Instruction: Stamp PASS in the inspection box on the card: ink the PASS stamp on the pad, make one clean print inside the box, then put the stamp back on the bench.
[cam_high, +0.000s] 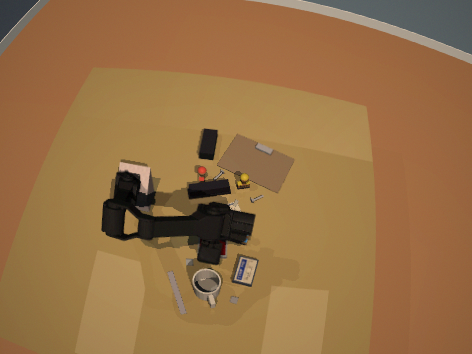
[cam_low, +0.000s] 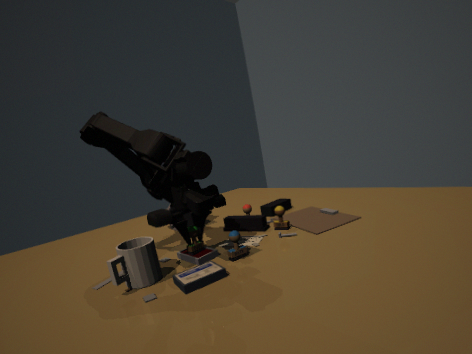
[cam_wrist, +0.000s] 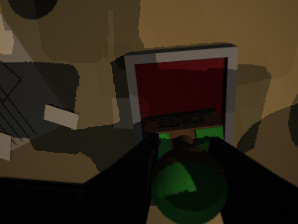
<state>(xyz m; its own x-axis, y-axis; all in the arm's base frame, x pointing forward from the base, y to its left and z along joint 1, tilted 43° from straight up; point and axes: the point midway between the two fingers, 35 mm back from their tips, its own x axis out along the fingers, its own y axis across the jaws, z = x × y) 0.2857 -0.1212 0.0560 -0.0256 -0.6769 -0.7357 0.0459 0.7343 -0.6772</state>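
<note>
Now: the green-knobbed stamp right at my gripper tip. The rest, counted from my gripper tip: blue-knobbed stamp 9 cm ahead, 5 cm to the left, 2 cm below; red ink pad 3 cm below; blue box 11 cm ahead, 7 cm to the right, 2 cm below.
</note>
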